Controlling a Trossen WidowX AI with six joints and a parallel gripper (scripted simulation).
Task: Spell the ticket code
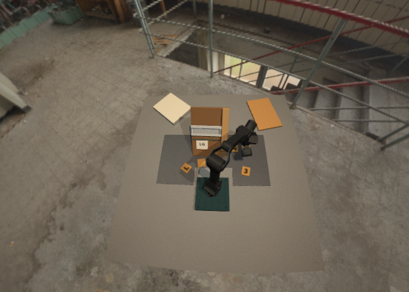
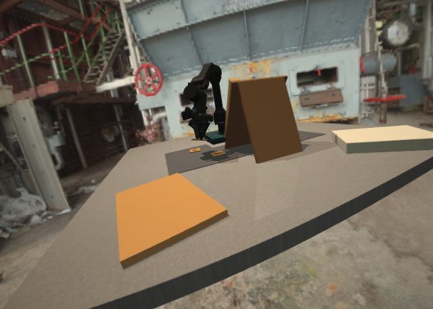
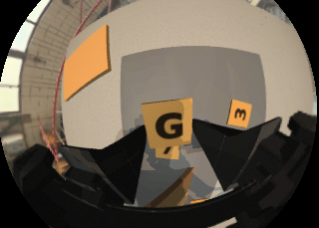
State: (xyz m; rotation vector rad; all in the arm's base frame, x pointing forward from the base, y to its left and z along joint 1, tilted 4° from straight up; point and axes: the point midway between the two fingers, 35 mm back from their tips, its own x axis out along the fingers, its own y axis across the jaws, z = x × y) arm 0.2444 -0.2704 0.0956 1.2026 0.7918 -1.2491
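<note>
Now: gripper tip 8 cm above the 7 tile, 7 cm to the right of it and 2 cm short of it. From my gripper tip the other things lie so: orange tile marked g right at my gripper tip; then dark mat 24 cm to the left, 8 cm below, 6 cm behind; then 3 tile 16 cm behind, 8 cm below, 3 cm to the left.
</note>
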